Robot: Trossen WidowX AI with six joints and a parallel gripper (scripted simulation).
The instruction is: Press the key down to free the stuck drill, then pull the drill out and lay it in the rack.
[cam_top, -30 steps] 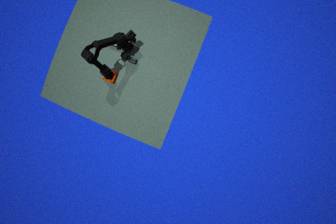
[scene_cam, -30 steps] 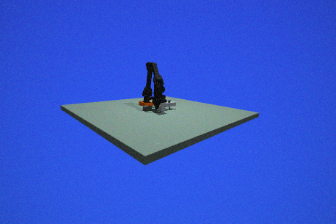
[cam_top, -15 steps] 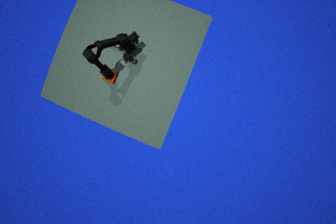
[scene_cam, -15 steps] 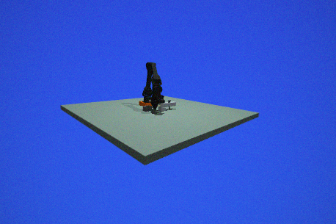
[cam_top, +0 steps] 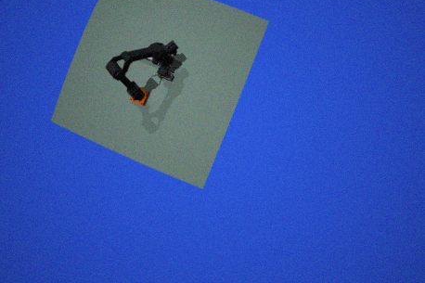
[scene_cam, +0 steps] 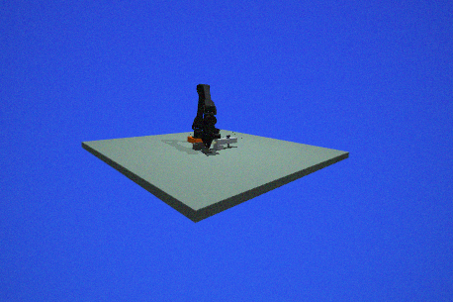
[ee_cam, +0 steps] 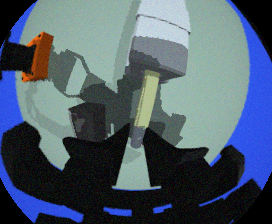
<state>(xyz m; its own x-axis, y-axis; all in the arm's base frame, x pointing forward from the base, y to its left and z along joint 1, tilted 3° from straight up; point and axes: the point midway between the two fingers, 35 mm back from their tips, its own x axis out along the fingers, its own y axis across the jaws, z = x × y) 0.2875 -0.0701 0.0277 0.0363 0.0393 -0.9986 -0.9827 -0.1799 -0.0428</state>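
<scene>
My gripper tip is now 10 mm past the tan drill, 50 mm to the right of it and 30 mm below it. From my gripper tip the other things lie so: grey housing block: 30 mm behind, 150 mm to the left, 20 mm above.
</scene>
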